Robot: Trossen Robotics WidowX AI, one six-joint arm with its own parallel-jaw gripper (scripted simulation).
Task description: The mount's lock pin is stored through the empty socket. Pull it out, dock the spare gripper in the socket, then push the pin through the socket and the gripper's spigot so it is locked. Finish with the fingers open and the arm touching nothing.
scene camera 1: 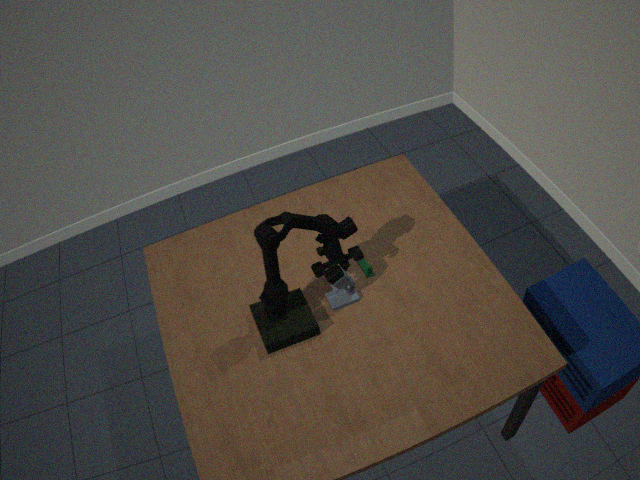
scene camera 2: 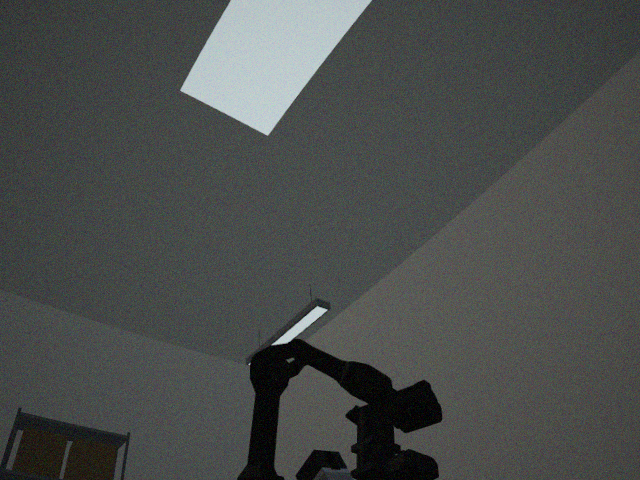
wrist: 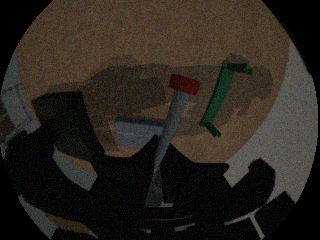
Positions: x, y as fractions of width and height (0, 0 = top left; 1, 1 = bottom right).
Labels:
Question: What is the gripper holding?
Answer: A lock pin.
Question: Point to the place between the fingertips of the gripper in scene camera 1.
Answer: At 0.54, 0.58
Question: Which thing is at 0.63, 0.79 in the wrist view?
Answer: The gripper.

